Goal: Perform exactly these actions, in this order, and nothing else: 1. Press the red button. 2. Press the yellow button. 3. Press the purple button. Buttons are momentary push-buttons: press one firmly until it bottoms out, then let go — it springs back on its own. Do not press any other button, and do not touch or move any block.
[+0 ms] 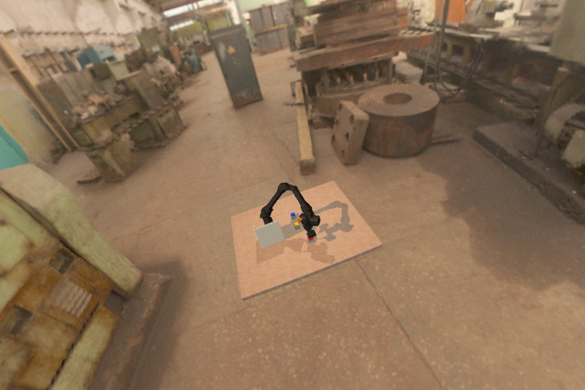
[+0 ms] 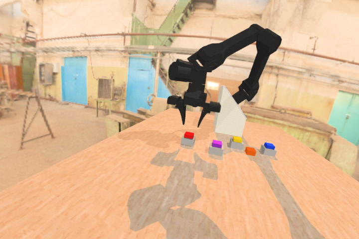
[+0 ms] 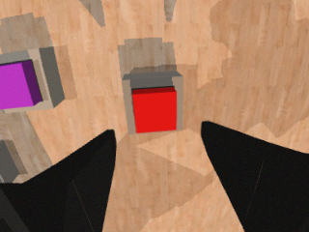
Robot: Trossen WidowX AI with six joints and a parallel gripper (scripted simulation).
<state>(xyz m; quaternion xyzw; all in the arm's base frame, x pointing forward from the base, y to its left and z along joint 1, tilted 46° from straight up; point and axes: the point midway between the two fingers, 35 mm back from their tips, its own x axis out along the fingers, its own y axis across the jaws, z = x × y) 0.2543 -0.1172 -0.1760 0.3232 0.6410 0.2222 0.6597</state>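
The red button lies 40 mm below my gripper tip. From my gripper tip the other things lie so: yellow button: 30 mm behind, 200 mm to the left, 40 mm below; then purple button: 40 mm ahead, 100 mm to the left, 40 mm below; then orange block: 20 mm ahead, 240 mm to the left, 60 mm below.
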